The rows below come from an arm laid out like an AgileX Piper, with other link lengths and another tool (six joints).
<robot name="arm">
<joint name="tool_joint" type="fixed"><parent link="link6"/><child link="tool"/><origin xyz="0.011 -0.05 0.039" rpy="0 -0.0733 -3.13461"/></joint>
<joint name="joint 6" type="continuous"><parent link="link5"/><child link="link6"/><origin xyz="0 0.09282 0" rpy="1.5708 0 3.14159"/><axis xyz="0 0 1"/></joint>
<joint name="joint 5" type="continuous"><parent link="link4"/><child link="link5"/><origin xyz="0 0 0" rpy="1.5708 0 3.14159"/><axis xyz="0 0 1"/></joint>
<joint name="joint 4" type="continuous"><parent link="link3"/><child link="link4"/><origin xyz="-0.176 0.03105 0" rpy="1.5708 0 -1.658"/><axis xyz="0 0 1"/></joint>
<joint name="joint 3" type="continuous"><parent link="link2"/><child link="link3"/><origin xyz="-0.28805 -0.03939 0" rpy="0 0 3.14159"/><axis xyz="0 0 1"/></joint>
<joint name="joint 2" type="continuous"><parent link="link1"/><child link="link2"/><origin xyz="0 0 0" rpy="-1.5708 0 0"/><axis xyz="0 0 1"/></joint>
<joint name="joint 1" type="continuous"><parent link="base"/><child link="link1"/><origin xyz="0 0 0.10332" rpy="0 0 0"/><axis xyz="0 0 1"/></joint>
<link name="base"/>
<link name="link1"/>
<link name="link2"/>
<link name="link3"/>
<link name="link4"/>
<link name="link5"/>
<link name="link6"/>
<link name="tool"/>
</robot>
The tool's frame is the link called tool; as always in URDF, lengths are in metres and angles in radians. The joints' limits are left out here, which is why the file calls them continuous.
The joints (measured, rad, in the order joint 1, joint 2, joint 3, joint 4, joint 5, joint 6), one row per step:
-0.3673, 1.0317, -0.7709, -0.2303, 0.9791, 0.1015
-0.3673, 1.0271, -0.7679, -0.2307, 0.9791, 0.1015
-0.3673, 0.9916, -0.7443, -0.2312, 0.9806, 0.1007
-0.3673, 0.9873, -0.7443, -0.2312, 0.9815, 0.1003
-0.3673, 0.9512, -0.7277, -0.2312, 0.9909, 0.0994
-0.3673, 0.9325, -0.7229, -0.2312, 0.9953, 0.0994
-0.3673, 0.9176, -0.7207, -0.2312, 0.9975, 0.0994
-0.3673, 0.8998, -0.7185, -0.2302, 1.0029, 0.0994
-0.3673, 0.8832, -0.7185, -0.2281, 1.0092, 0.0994
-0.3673, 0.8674, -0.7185, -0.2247, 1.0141, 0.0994
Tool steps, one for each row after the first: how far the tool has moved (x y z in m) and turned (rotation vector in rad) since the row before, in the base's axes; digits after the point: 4 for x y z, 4 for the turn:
-0.0010, 0.0003, -0.0001, -0.0009, -0.0014, 0.0001
-0.0075, 0.0028, -0.0016, -0.0045, -0.0093, 0.0005
-0.0006, 0.0002, 0.0004, -0.0014, -0.0031, 0.0002
-0.0076, 0.0028, -0.0007, -0.0043, -0.0092, -0.0013
-0.0035, 0.0013, 0.0003, -0.0036, -0.0089, -0.0010
-0.0024, 0.0009, 0.0006, -0.0038, -0.0098, -0.0005
-0.0032, 0.0012, 0.0006, -0.0029, -0.0100, -0.0013
-0.0028, 0.0012, 0.0008, -0.0019, -0.0105, -0.0016
-0.0025, 0.0013, 0.0007, -0.0009, -0.0115, -0.0013

